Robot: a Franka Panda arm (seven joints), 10 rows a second.
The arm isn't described. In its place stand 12 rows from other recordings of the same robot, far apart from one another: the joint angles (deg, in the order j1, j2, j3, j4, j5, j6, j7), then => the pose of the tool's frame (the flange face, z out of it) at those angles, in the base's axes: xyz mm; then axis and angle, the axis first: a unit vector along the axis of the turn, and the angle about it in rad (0 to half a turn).
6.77, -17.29, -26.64, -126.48, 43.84, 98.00, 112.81 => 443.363 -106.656 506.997 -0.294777 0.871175 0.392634 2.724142
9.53, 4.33, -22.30, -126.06, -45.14, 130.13, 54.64 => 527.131 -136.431 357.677 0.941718 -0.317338 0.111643 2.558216
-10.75, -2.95, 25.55, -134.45, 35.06, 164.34, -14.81 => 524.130 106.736 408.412 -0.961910 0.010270 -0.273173 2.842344
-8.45, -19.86, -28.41, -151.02, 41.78, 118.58, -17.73 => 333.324 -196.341 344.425 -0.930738 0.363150 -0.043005 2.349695
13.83, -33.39, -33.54, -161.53, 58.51, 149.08, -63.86 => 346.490 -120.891 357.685 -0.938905 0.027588 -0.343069 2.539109
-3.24, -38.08, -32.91, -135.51, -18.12, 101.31, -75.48 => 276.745 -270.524 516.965 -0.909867 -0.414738 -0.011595 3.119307
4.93, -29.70, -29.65, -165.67, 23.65, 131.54, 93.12 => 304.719 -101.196 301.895 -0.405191 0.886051 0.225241 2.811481
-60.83, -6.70, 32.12, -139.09, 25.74, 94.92, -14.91 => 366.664 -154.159 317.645 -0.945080 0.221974 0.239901 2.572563
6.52, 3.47, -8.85, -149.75, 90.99, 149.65, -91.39 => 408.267 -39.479 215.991 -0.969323 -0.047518 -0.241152 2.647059
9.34, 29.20, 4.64, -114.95, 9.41, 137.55, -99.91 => 575.627 144.073 190.299 -0.601022 -0.799204 -0.006819 2.957868
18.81, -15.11, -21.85, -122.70, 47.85, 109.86, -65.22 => 492.086 12.701 536.187 -0.890255 -0.376299 -0.256604 2.420259
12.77, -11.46, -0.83, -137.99, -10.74, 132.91, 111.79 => 465.721 94.909 400.492 -0.685929 0.722281 -0.088387 3.110258
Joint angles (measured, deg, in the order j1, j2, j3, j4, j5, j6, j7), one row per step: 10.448 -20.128 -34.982 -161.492 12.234 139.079 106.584; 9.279 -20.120 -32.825 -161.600 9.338 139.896 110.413; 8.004 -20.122 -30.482 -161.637 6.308 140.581 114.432; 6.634 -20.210 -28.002 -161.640 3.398 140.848 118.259; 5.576 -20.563 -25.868 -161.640 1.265 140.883 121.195; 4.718 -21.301 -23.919 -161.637 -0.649 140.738 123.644; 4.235 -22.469 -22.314 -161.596 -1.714 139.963 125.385; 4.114 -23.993 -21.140 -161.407 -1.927 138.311 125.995; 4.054 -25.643 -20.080 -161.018 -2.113 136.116 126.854; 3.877 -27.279 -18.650 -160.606 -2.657 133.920 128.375; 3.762 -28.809 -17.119 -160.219 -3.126 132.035 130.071; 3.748 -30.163 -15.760 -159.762 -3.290 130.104 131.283; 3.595 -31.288 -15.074 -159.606 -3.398 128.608 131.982; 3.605 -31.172 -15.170 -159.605 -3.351 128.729 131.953
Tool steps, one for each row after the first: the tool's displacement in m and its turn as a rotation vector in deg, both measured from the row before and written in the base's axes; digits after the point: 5 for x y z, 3 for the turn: 0.00257 0.00344 0.00257 -2.656 0.745 -0.675; 0.00294 0.00395 0.00305 -2.759 0.647 -0.691; 0.00255 0.00470 0.00322 -2.585 0.659 -0.510; 0.00224 0.00506 0.00398 -1.945 0.254 -0.259; 0.00210 0.00546 0.00574 -1.711 -0.136 0.067; 0.00131 0.00620 0.00728 -0.935 -0.202 0.201; 0.00035 0.00619 0.00873 -0.115 -0.057 0.693; 0.00000 0.00570 0.01001 -0.032 0.188 0.401; -0.00011 0.00674 0.01045 -0.529 0.274 0.178; -0.00002 0.00744 0.01023 -0.687 0.103 0.017; -0.00028 0.00704 0.00952 -0.488 0.186 0.195; -0.00201 0.00297 0.00606 -0.187 0.248 -0.076; 0.00021 -0.00047 -0.00056 0.063 -0.006 -0.084
